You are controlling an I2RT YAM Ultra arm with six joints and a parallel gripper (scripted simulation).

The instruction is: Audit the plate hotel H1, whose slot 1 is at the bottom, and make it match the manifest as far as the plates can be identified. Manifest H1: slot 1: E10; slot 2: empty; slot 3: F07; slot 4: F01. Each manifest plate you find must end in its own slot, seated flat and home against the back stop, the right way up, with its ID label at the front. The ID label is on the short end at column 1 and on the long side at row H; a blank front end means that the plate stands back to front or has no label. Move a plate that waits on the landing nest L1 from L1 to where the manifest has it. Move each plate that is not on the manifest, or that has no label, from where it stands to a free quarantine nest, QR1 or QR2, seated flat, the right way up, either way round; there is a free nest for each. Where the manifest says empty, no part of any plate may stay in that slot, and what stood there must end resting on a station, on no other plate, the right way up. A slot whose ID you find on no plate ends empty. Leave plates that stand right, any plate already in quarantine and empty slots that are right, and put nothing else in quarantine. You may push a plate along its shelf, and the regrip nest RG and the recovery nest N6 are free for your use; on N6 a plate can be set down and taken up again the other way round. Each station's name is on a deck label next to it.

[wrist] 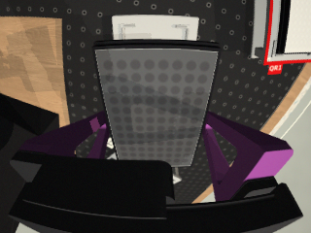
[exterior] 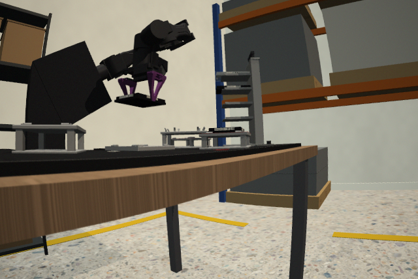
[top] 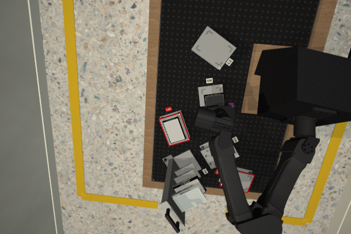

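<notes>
Now: hand 26 cm to the right of the regrip nest RG, 10 cm past it and 8 cm above it. Also, from my hand: landing nest L1: 25 cm to the right, 9 cm below, 5 cm ahead; recovery nest N6: 13 cm below; quarantine nest QR1: 18 cm to the left, 16 cm ahead, 10 cm below.
</notes>
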